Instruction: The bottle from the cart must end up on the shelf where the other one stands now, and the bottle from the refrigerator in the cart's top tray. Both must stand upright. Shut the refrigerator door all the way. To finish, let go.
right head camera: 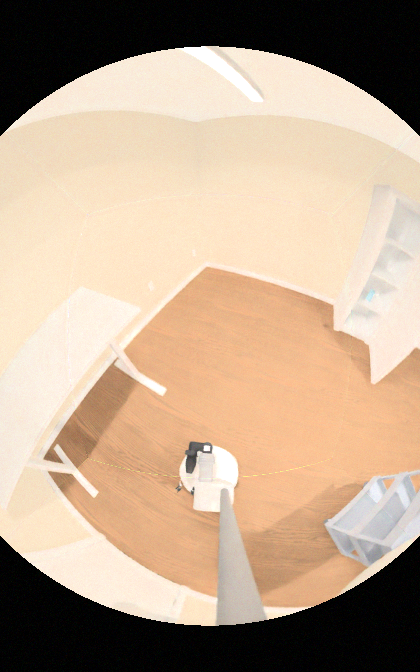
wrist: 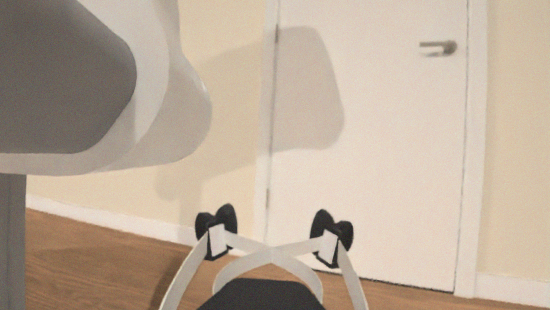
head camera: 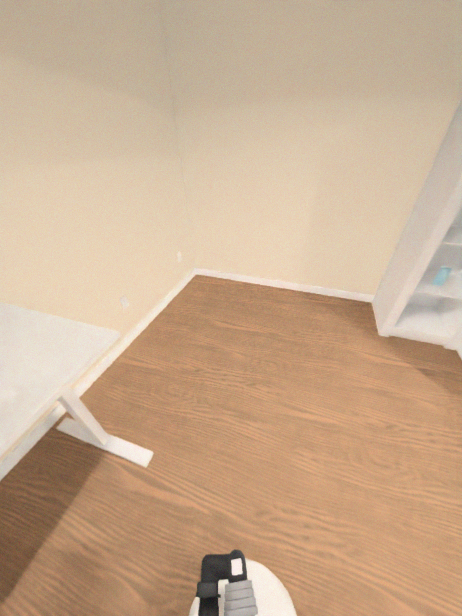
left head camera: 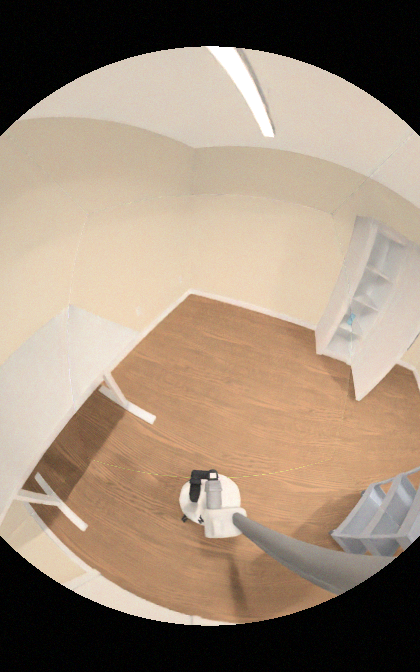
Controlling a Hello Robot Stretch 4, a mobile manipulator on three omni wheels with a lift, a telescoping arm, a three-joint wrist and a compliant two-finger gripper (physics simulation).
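Frame: origin at the robot's base, x ahead, y left, z up, level; metres.
Seen in the pictures: gripper, between the fingertips: [wrist: 274, 224].
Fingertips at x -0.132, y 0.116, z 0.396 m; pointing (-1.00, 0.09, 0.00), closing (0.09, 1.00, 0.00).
A point is followed by its place in that frame.
The white refrigerator [head camera: 417, 245] {x 1.590, y -1.579, z 0.811 m} [left head camera: 340, 287] [right head camera: 356, 260] stands at the right of the head views. Its door [left head camera: 387, 315] [right head camera: 397, 310] stands wide open. A light-blue bottle [head camera: 442, 276] {x 1.508, y -1.856, z 0.564 m} [left head camera: 351, 319] [right head camera: 370, 295] stands on a low shelf inside. Part of the grey cart [left head camera: 350, 536] [right head camera: 356, 531] shows at the lower right of the side head views; no bottle shows on that part. My gripper [wrist: 274, 224] {x -0.132, y 0.116, z 0.396 m} [left head camera: 192, 519] [right head camera: 186, 488] is open, with nothing between its fingers, near my base and away from the refrigerator and the cart.
A white table [head camera: 30, 360] {x 0.680, y 0.641, z 0.923 m} [left head camera: 50, 370] [right head camera: 45, 380] stands at the left, its feet reaching out over the floor. A shut white room door [wrist: 370, 165] {x -1.049, y 0.563, z 0.434 m} with a handle is ahead in the wrist view. Beige walls meet in a corner beyond the wooden floor.
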